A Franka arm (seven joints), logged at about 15 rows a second.
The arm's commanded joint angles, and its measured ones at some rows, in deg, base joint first. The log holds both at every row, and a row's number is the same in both.
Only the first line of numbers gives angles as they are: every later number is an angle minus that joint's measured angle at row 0.
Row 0, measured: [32.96 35.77 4.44 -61.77 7.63 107.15 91.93]
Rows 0 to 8, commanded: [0.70 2.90 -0.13 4.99 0.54 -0.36 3.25]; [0.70 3.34 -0.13 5.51 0.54 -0.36 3.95]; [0.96 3.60 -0.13 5.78 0.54 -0.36 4.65]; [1.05 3.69 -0.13 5.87 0.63 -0.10 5.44]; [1.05 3.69 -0.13 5.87 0.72 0.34 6.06]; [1.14 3.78 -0.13 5.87 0.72 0.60 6.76]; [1.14 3.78 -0.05 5.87 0.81 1.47 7.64]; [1.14 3.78 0.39 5.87 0.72 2.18 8.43]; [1.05 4.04 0.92 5.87 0.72 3.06 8.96]
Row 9, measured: [0.86 2.38 0.10 3.22 0.04 2.07 6.73]
